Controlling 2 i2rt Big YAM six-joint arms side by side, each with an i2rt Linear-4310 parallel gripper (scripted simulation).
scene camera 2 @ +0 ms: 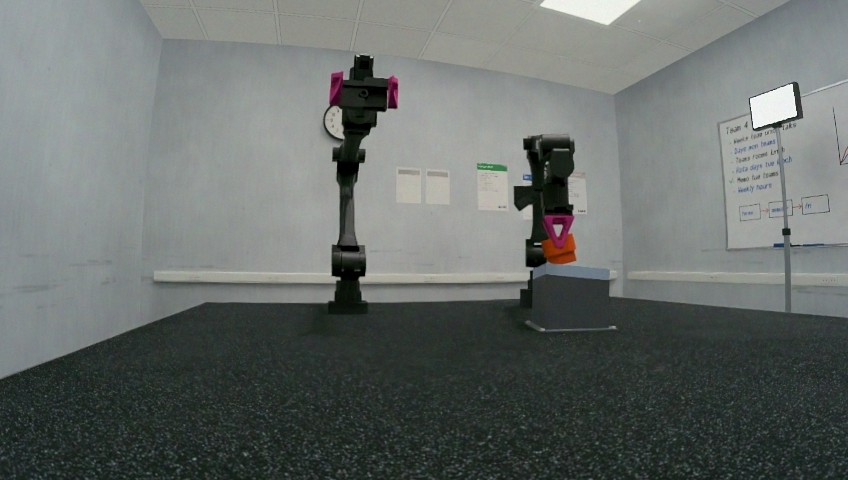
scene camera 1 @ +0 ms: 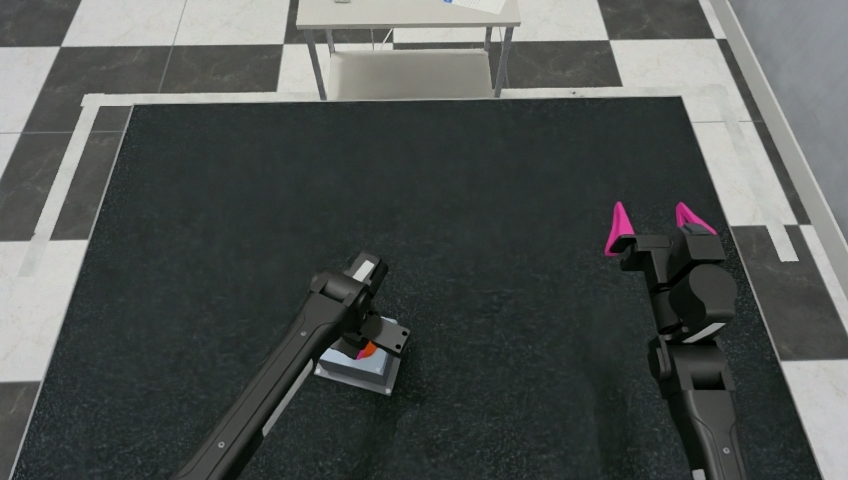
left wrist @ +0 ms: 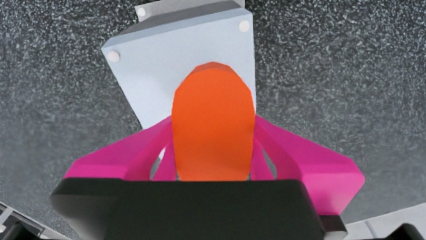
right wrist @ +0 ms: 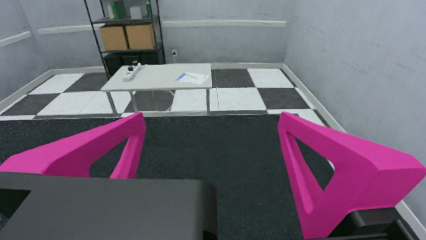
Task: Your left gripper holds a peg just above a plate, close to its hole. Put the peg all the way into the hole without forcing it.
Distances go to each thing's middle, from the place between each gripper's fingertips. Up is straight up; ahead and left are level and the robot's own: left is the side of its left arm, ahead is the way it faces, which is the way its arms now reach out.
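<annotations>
From my left hand, the orange peg [scene camera 2: 554,255] is 2 cm below. The light blue plate [scene camera 1: 378,359] is 8 cm below that left hand, 3 cm ahead of it and 1 cm to the left, and the grey block [scene camera 2: 560,304] is 12 cm below the hand, 3 cm ahead and 1 cm to the left.
My right hand [scene camera 1: 648,204] is 32 cm above the orange peg, 11 cm past it and 48 cm to the right of it. Counting from my right hand, you'd find the light blue plate 38 cm below, 9 cm behind and 49 cm to the left, and the grey block 42 cm below, 9 cm behind and 49 cm to the left.
</annotations>
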